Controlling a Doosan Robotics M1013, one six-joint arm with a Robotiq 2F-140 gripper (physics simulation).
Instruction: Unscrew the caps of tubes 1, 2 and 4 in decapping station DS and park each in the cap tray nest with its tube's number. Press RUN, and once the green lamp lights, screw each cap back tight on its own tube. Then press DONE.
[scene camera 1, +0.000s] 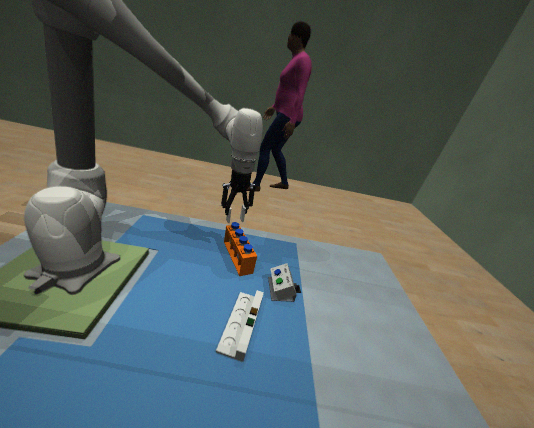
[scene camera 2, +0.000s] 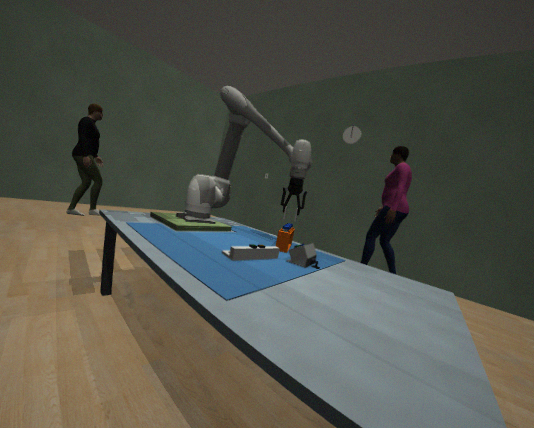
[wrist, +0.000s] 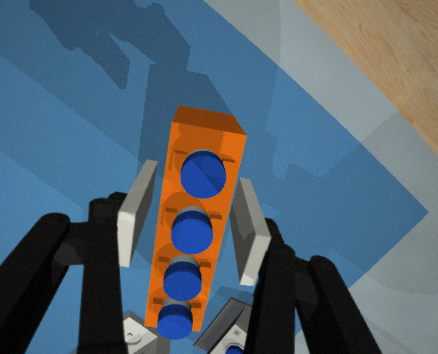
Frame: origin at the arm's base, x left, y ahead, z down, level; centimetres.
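Seen in the pictures: gripper, fingertip midpoint: (scene camera 1: 234, 220) (scene camera 2: 289, 220) (wrist: 194, 189); arm's base, link origin: (scene camera 1: 76, 266) (scene camera 2: 196, 219).
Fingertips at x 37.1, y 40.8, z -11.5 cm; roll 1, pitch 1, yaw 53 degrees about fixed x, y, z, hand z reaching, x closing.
Note:
Pixels of each thing's top centre, then the offset from my fingertips to it. Level surfaces: height alone.
- orange station, top centre: (wrist: 187, 250) (scene camera 1: 240, 238) (scene camera 2: 287, 228) dx -5.6, dy +5.2, dz +3.8 cm
- end cap, top centre: (wrist: 203, 178) (scene camera 1: 235, 224) dx +0.5, dy +0.4, dz +2.0 cm
- white cap tray, top centre: (scene camera 1: 243, 312) (scene camera 2: 253, 243) dx -35.0, dy +17.1, dz +8.7 cm
- control box, top centre: (scene camera 1: 285, 273) (scene camera 2: 305, 243) dx -15.6, dy +26.7, dz +5.7 cm
- blue button, top centre: (scene camera 1: 278, 270) dx -14.2, dy +23.8, dz +6.6 cm
- green button, top centre: (scene camera 1: 280, 279) dx -18.4, dy +25.3, dz +6.6 cm
- blue mat, surface height: dz +14.1 cm
- grey table, surface height: dz +14.4 cm
The orange station (scene camera 1: 246, 266) (scene camera 2: 285, 242) (wrist: 210, 140) stands upright on the blue mat, with several tubes in a row. Each wears a blue cap; the end cap (scene camera 1: 235, 225) (wrist: 203, 175) is farthest from the control box. Tube numbers are not readable. My gripper (scene camera 1: 236, 215) (scene camera 2: 290, 216) (wrist: 194, 189) is partly open and empty, above that end cap, its pads on either side of the row in the wrist view. The white cap tray (scene camera 1: 245, 338) (scene camera 2: 250, 254) shows bare round nests. The control box (scene camera 1: 285, 294) (scene camera 2: 303, 255) (wrist: 212, 330) has a blue button (scene camera 1: 277, 272) and a green button (scene camera 1: 279, 281).
Brown (scene camera 1: 254, 311) and dark green (scene camera 1: 250, 321) squares sit on the tray's raised strip. The arm's base stands on a green board (scene camera 1: 65, 320) (scene camera 2: 170, 222). The blue mat (scene camera 1: 165, 310) (scene camera 2: 200, 265) lies on the grey table (scene camera 1: 350, 320) (scene camera 2: 375, 325). Two people stand beyond the table.

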